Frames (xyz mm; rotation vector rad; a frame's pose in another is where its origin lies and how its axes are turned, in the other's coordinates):
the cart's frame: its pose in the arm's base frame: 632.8 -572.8 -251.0 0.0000 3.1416 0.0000
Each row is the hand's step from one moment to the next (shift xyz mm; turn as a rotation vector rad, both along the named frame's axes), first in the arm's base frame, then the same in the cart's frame.
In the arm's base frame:
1: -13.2 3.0 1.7 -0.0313 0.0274 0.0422
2: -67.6 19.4 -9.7 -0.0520 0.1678 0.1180
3: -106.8 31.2 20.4 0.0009 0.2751 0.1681
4: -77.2 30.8 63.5 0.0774 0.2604 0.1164
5: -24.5 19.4 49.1 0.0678 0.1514 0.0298
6: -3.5 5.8 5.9 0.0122 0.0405 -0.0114
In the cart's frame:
1: 13.2 3.0 -1.7 0.0313 0.0274 -0.0422
2: 67.6 19.4 9.7 0.0520 0.1678 -0.1180
3: 106.8 31.2 -20.4 -0.0009 0.2751 -0.1681
4: 77.2 30.8 -63.5 -0.0774 0.2604 -0.1164
5: 24.5 19.4 -49.1 -0.0678 0.1514 -0.0298
6: 3.5 5.8 -5.9 -0.0122 0.0405 0.0114

